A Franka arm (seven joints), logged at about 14 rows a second.
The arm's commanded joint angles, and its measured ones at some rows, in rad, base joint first. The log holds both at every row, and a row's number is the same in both.
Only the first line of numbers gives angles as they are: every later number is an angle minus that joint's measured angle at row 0.
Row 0, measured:
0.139 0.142 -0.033 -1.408 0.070 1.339 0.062
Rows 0 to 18, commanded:
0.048 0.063 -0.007 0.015 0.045 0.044 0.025
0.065 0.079 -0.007 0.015 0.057 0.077 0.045
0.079 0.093 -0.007 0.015 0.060 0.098 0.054
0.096 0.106 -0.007 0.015 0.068 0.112 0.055
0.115 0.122 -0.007 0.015 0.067 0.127 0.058
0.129 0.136 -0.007 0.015 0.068 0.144 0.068
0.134 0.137 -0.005 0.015 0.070 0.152 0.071
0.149 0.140 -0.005 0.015 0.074 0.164 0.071
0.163 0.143 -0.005 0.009 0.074 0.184 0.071
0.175 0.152 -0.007 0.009 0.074 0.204 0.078
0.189 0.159 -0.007 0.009 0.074 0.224 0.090
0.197 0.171 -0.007 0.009 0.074 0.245 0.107
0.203 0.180 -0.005 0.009 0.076 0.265 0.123
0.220 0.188 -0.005 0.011 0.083 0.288 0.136
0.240 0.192 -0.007 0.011 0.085 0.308 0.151
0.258 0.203 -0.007 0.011 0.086 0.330 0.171
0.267 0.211 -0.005 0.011 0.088 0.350 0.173
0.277 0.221 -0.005 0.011 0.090 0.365 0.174
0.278 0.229 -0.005 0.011 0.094 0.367 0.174
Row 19, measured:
0.267 0.210 0.003 -0.001 0.070 0.356 0.163
